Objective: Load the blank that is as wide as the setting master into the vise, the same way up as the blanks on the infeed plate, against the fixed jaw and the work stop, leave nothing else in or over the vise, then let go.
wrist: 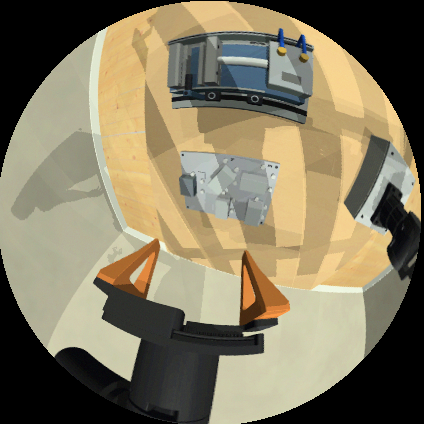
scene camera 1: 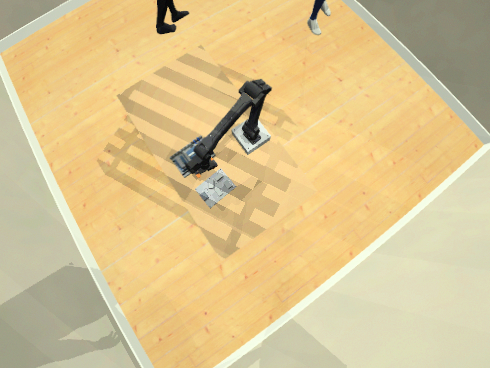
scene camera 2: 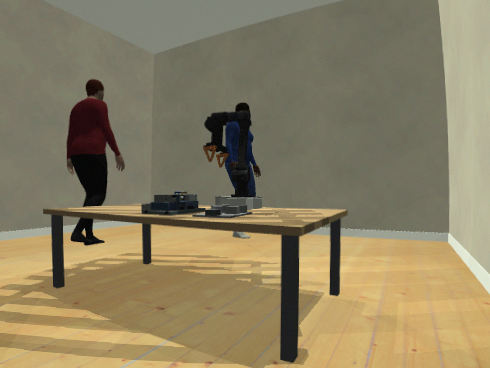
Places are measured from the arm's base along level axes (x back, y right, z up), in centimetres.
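Pixels of known places: gripper, fingertip midpoint: (wrist: pixel 199 248) (scene camera 1: pixel 206 172) (scene camera 2: pixel 215 164); arm's base, link origin: (wrist: pixel 385 205) (scene camera 1: pixel 252 136) (scene camera 2: pixel 241 196).
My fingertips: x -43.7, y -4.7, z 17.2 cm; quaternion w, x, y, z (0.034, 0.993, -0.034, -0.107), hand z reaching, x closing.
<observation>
Ahead of a thing's pixels: the offset from my fingertips to its top centre. "spot": to the spot under its first point.
My gripper (scene camera 1: pixel 205 167) (scene camera 2: pixel 215 163) (wrist: pixel 199 248) is open and empty, high above the table. The vise {dx -0.2, dy +24.2, dz -14.7 cm} (scene camera 1: pixel 192 150) (scene camera 2: pixel 172 205) (wrist: pixel 245 80) lies at the top of the wrist view: an end jaw block {spot: dx -9.3, dy +23.8, dz -15.8 cm} (wrist: pixel 179 65), a second jaw block {spot: dx -2.9, dy +22.9, dz -15.0 cm} (wrist: pixel 212 61), a narrow gap between them with a dark piece near its front, and a pale rod. No blank shows clearly in the gap. The infeed plate {spot: dx -12.6, dy +0.0, dz -23.8 cm} (scene camera 1: pixel 200 190) (wrist: pixel 200 160) bears grey blocks: a tilted one {dx -3.2, dy -2.4, dz -20.2 cm} (wrist: pixel 221 179), a wide one {dx +4.5, dy -2.0, dz -20.2 cm} (wrist: pixel 253 182), two at the front {spot: dx -2.3, dy -9.2, dz -20.2 cm} (wrist: pixel 222 206) {spot: dx +6.4, dy -8.8, dz -20.2 cm} (wrist: pixel 255 211), and a darker one {dx -13.1, dy -5.7, dz -21.3 cm} (wrist: pixel 188 185) at its left edge. Which is the setting master I cannot tell.
The vise's right housing {spot: dx +9.0, dy +22.0, dz -15.0 cm} (wrist: pixel 290 70) carries two blue tubes with brass fittings, standing up. The arm's base (scene camera 1: pixel 260 142) (scene camera 2: pixel 225 201) (wrist: pixel 367 172) stands right of the plate in the wrist view. Two people (scene camera 2: pixel 90 130) (scene camera 2: pixel 232 135) stand beyond the table (scene camera 2: pixel 250 225).
</observation>
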